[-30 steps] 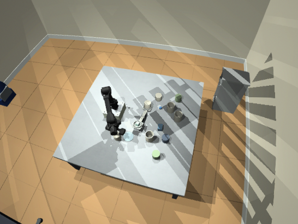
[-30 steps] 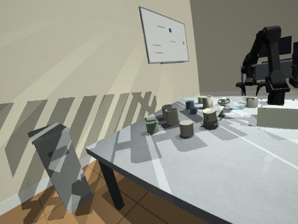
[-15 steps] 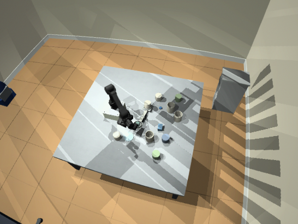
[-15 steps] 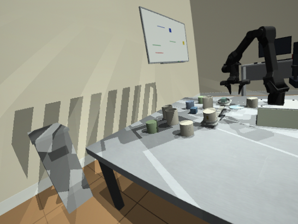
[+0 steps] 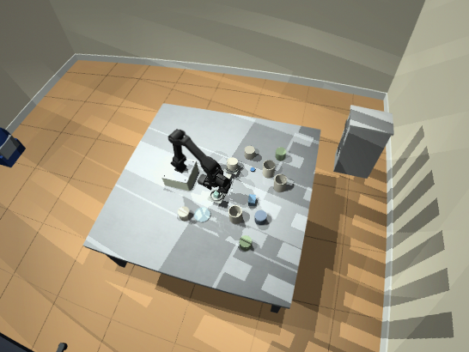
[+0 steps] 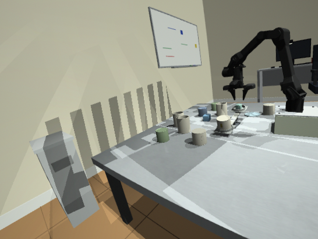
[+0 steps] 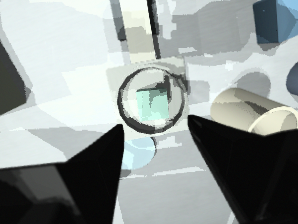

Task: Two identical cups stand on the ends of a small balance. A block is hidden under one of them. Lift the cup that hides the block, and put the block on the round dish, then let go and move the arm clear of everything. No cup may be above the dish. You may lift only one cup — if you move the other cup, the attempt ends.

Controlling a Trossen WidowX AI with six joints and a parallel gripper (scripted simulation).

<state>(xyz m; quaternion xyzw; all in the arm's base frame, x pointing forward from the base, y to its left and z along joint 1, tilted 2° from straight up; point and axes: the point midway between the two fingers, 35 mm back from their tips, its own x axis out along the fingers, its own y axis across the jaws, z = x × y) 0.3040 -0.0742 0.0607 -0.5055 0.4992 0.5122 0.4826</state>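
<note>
The small teal block lies 4 cm below my gripper tip. Round my gripper tip: round pale blue dish 4 cm behind, 12 cm to the right, 13 cm below; then blue block 20 cm ahead, 9 cm to the left, 11 cm below; then blue cylinder 29 cm ahead, 2 cm to the right, 9 cm below.
</note>
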